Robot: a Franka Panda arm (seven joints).
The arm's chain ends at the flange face. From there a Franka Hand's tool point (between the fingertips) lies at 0.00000 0.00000 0.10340 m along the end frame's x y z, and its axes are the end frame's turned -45 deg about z.
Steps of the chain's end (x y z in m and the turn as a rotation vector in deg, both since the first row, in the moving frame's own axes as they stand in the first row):
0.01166, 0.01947, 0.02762, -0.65, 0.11, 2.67
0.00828, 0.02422, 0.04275, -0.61, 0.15, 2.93
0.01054, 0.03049, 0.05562, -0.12, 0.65, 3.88
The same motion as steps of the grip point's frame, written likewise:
-0.00623, 0.02297, 0.02761, -0.54, -0.38, 2.67
-0.01188, 0.02394, 0.04274, -0.54, -0.33, 2.93
-0.01346, 0.03002, 0.05561, -0.54, 0.37, 3.88

